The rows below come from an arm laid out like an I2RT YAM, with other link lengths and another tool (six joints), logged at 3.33 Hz.
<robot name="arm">
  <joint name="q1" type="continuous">
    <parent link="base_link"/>
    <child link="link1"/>
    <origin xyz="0 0 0.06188"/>
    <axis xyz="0 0 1"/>
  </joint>
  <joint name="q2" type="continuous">
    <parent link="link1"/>
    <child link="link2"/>
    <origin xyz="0.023 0.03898 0.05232" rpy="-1.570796 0 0"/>
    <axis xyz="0 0 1"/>
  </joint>
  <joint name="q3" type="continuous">
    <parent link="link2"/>
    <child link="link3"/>
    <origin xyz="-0.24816 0 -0.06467" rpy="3.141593 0 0"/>
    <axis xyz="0 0 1"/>
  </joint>
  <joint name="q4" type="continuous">
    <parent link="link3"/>
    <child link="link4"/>
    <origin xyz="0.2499 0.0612 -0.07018"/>
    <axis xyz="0 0 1"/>
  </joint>
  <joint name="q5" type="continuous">
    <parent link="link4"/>
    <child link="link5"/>
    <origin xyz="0.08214 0.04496 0.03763" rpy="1.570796 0 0"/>
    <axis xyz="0 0 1"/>
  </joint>
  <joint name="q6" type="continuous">
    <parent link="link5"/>
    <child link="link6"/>
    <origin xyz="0.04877 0 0.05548" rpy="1.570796 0 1.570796"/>
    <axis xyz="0 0 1"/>
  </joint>
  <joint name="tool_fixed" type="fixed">
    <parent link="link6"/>
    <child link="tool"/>
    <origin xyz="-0.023 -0.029 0.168" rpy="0 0.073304 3.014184"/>
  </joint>
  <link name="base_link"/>
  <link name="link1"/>
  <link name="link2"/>
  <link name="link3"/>
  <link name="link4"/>
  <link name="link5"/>
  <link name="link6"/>
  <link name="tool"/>
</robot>
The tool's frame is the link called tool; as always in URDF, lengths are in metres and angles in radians. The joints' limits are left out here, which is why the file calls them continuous.
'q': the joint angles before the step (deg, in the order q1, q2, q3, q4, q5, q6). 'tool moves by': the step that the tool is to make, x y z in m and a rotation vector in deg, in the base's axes. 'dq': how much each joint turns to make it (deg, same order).
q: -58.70, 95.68, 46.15, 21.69, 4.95, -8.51
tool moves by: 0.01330, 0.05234, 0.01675, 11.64, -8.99, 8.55
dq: -2.25, -9.29, -0.83, -13.70, -16.22, 6.27
